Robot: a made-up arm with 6 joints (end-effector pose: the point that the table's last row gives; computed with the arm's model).
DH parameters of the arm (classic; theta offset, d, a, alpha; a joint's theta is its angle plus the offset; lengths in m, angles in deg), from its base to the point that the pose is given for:
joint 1: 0 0.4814 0 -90
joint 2: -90 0 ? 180
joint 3: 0 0 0 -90
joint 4: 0 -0.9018 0 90
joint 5: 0 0.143 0 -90
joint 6: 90 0 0 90
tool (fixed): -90 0 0 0
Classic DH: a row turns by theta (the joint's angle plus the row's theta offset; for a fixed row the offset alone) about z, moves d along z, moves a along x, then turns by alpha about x.
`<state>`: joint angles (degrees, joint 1 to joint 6).
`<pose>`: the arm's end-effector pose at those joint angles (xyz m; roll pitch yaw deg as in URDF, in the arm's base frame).
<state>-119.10 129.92 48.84 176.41 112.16 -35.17</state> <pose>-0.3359 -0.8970 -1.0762 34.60 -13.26 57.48</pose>
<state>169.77 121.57 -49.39 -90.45 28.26 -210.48</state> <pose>0.0254 -0.0057 -0.0641 125.18 7.74 18.31</pose>
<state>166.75 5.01 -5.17 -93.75 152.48 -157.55</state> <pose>-0.9301 0.2094 1.2187 -120.49 -7.30 14.45</pose>
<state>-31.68 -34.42 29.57 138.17 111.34 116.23</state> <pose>-0.1812 0.2371 2.1925 85.93 39.15 21.55</pose>
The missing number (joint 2, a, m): 1.0411
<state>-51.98 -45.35 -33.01 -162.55 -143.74 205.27</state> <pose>0.1995 -0.0337 1.3639 173.18 -22.26 116.97</pose>
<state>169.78 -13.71 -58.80 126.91 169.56 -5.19</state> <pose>-0.4787 -0.0010 0.9349 -40.80 -38.29 -20.86</pose>
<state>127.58 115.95 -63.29 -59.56 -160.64 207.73</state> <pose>0.0374 0.0702 0.1371 91.05 -10.40 144.47</pose>
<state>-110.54 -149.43 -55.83 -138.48 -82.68 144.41</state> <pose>0.2727 0.4227 0.4910 -146.80 -4.62 28.19</pose>
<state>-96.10 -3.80 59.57 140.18 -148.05 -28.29</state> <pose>0.0823 -0.2636 2.3674 7.73 35.19 108.40</pose>
